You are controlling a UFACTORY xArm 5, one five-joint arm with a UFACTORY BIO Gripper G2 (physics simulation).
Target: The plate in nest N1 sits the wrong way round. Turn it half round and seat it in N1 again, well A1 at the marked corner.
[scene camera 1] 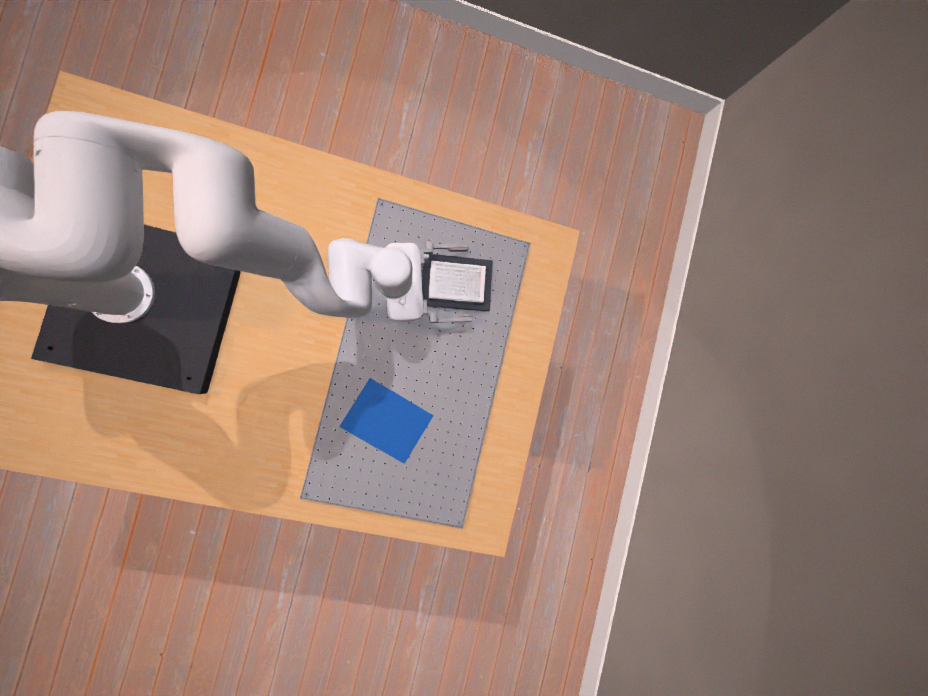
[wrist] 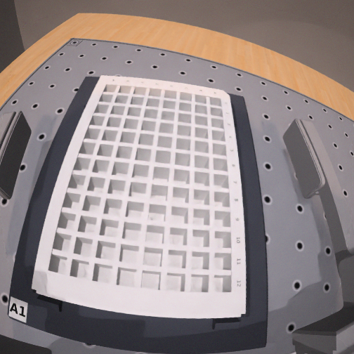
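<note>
The white plate (scene camera 1: 457,281) (wrist: 155,195) lies in the dark nest (scene camera 1: 489,292) (wrist: 254,200), its long sides along the nest's long sides. In the wrist view, the A1 label (wrist: 18,310) is on the nest's near left corner. The plate's printed numbers run down its right side, with 12 at the near end by the labelled end of the nest. Small letters at the far edge are too blurred to read. My gripper (scene camera 1: 469,283) (wrist: 160,156) is open and empty, one finger out beyond each long side of the nest, touching neither nest nor plate.
The nest stands on a grey perforated board (scene camera 1: 457,389) (wrist: 285,225) on the wooden table (scene camera 1: 284,172) (wrist: 200,47). A blue rectangle (scene camera 1: 386,421) lies on the same board, askew, below the nest in the scene view. The arm's black base plate (scene camera 1: 179,337) is at the left.
</note>
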